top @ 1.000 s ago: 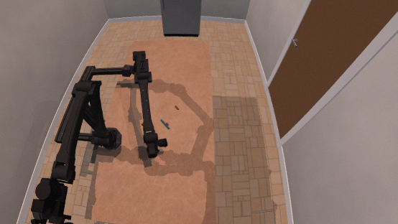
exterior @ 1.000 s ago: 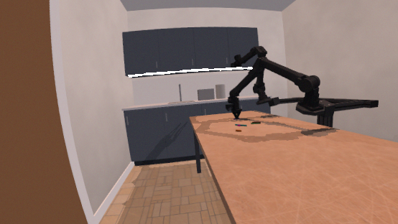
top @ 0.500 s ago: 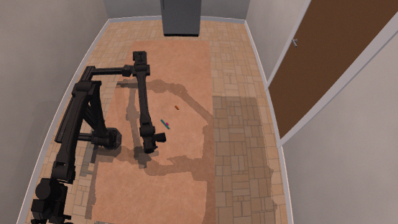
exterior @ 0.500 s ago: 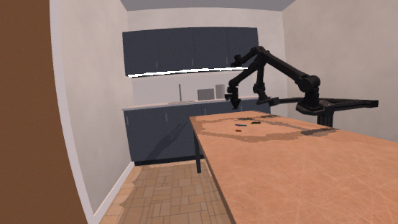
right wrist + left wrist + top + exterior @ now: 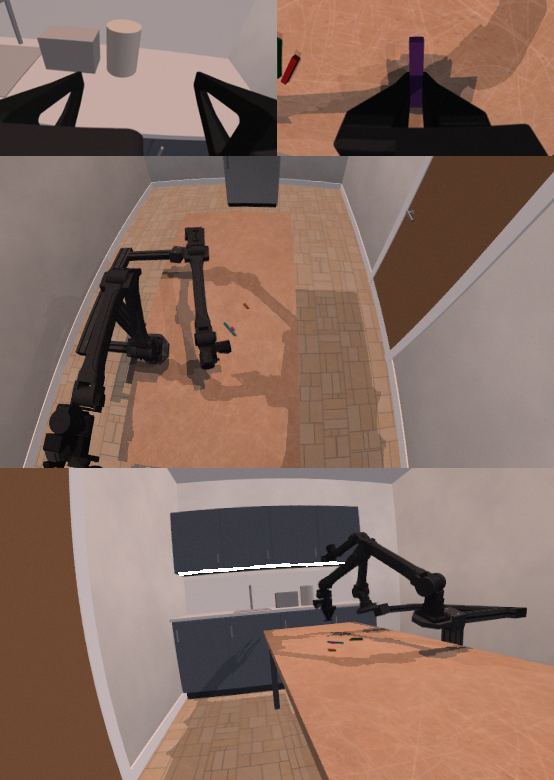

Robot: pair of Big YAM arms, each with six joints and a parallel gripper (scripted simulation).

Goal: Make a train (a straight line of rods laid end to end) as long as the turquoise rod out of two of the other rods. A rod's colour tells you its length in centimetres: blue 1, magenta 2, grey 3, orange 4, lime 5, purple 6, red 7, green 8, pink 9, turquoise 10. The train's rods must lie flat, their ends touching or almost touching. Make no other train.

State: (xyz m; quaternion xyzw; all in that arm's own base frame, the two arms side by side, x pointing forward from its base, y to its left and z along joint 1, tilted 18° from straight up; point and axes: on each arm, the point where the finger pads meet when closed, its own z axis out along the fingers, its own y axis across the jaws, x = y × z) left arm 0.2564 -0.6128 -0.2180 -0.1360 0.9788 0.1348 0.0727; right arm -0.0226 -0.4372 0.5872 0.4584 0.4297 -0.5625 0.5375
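Now: the orange rod 40 cm to the left of my left hand, 11 cm below it and 9 cm ahead of it. The rest, counted from my left hand: red rod 19 cm to the left, 13 cm behind, 11 cm below; green rod 21 cm to the left, 11 cm below, 11 cm behind; turquoise rod 23 cm to the left, 11 cm below, 2 cm ahead.
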